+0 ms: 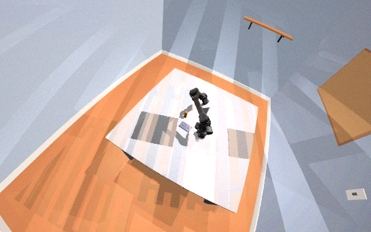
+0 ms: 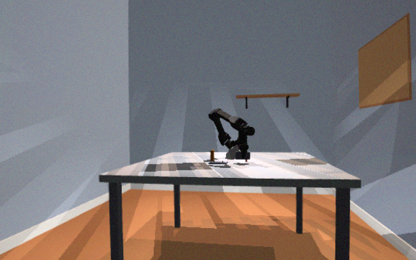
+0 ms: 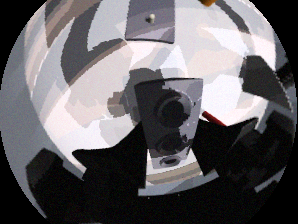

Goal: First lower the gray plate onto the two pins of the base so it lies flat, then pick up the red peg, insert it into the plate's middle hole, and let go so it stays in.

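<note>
The base is 3 cm ahead of my gripper tip, 16 cm to the right of it and 3 cm below it. Also, from my gripper tip: red peg (11 cm behind); gray plate (3 cm above); orange peg (7 cm behind, 24 cm to the right).
</note>
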